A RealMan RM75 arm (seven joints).
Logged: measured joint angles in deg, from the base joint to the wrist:
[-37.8 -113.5 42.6 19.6 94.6 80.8 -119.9]
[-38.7 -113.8 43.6 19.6 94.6 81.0 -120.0]
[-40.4 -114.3 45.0 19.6 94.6 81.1 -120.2]
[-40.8 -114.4 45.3 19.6 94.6 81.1 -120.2]
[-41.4 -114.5 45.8 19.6 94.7 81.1 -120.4]
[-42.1 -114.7 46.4 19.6 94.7 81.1 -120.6]
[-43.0 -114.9 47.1 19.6 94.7 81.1 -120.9]
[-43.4 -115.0 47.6 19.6 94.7 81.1 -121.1]
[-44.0 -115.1 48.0 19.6 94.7 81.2 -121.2]
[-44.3 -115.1 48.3 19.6 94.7 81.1 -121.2]
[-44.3 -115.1 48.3 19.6 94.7 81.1 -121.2]
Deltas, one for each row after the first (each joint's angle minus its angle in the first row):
[-0.9 -0.3 1.0 0.0 0.0 0.2 -0.1]
[-2.6 -0.8 2.4 0.0 0.0 0.3 -0.3]
[-3.0 -0.9 2.7 0.0 0.0 0.3 -0.3]
[-3.6 -1.0 3.2 0.0 0.1 0.3 -0.5]
[-4.3 -1.2 3.8 0.0 0.1 0.3 -0.7]
[-5.2 -1.4 4.5 0.0 0.1 0.3 -1.0]
[-5.6 -1.5 5.0 0.0 0.1 0.3 -1.2]
[-6.2 -1.6 5.4 0.0 0.1 0.4 -1.3]
[-6.5 -1.6 5.7 0.0 0.1 0.3 -1.3]
[-6.5 -1.6 5.7 0.0 0.1 0.3 -1.3]

